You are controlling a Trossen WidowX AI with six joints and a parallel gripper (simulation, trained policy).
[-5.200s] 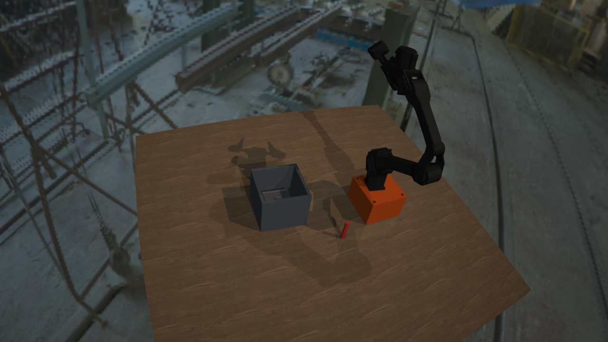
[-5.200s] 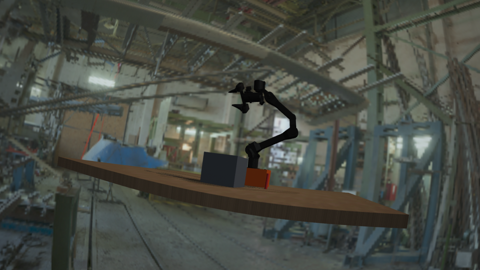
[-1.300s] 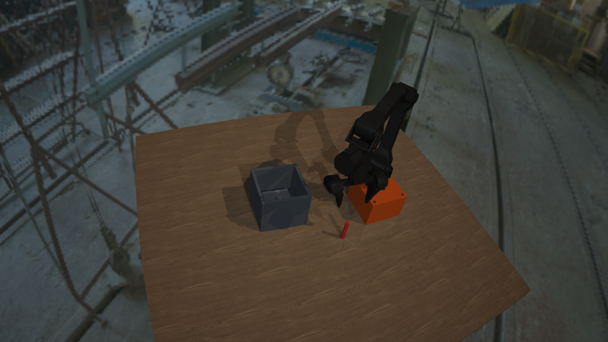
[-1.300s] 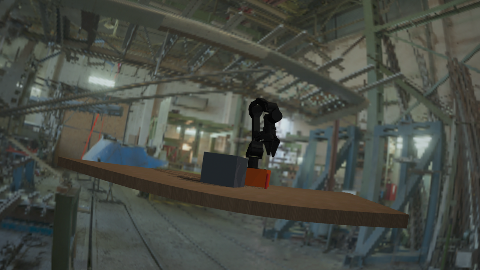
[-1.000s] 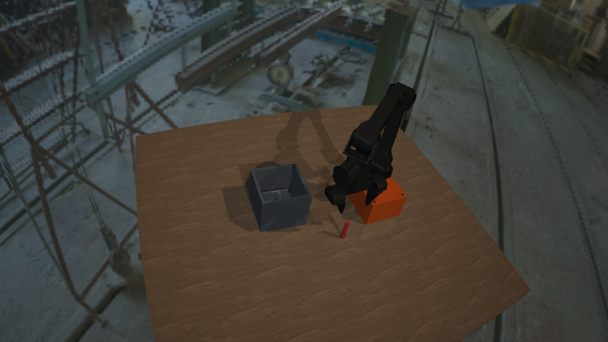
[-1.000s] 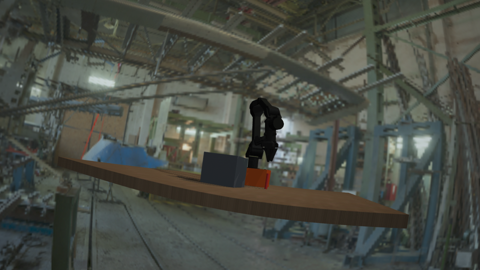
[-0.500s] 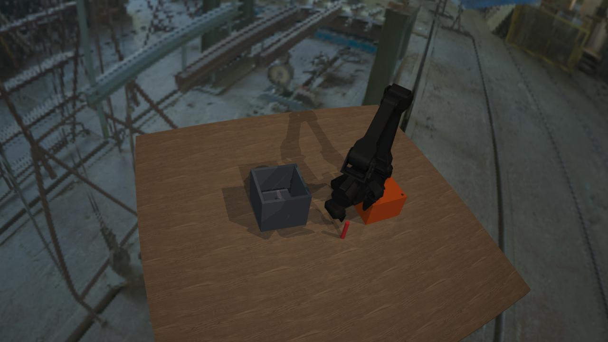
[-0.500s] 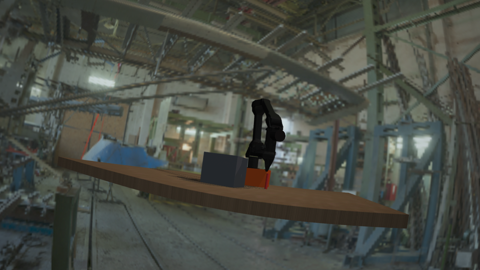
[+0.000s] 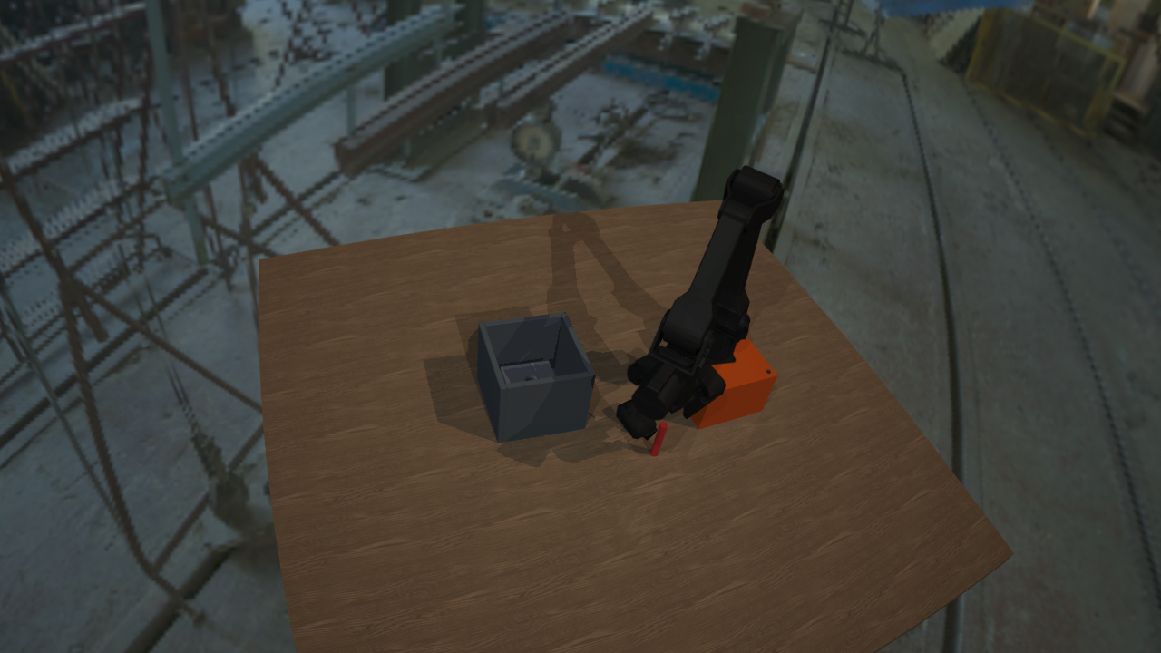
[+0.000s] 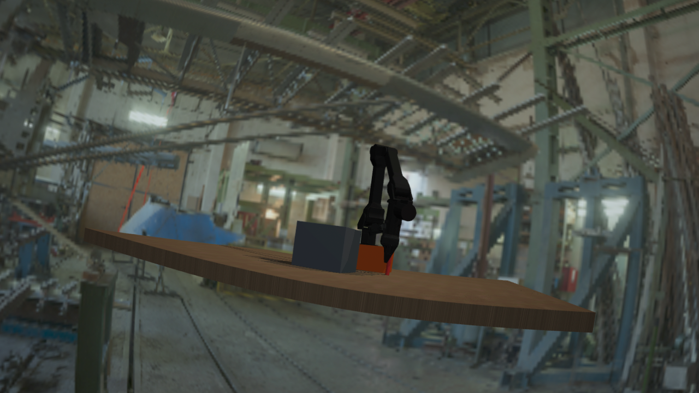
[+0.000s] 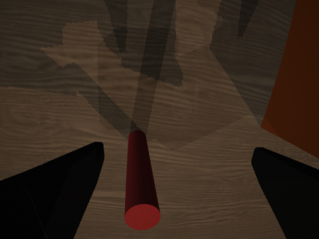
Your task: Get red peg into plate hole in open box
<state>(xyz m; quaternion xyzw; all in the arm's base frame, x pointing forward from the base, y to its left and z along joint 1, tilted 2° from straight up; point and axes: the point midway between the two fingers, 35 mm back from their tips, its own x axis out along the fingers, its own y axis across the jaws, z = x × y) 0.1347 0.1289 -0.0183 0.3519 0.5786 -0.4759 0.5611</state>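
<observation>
Right now the red peg is 2 cm ahead of my gripper tip, 2 cm to the left of it and 1 cm below it. From my gripper tip the other things lie so: grey plate 21 cm ahead, 13 cm to the right.
</observation>
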